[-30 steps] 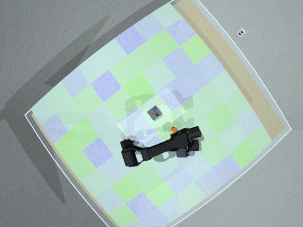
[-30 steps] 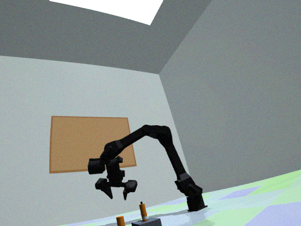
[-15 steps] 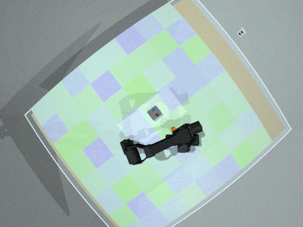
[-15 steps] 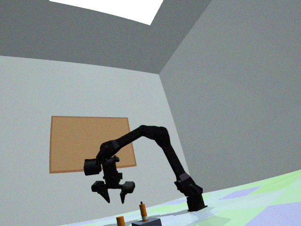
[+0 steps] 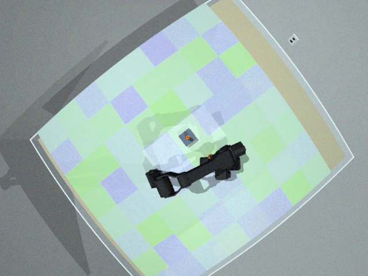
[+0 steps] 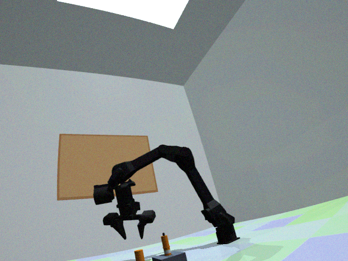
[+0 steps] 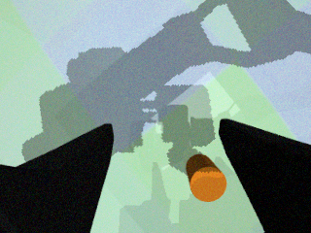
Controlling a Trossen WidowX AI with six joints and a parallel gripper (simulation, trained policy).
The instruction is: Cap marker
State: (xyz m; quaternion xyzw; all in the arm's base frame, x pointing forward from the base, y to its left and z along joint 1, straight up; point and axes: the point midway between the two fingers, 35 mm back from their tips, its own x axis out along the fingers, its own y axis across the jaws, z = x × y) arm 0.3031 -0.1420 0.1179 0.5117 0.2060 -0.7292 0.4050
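Now: the orange cap 60 mm to the left of my gripper tip and 60 mm below it. From my gripper tip the other things lie so: grey holder block 30 mm behind, 220 mm to the left, 70 mm below.
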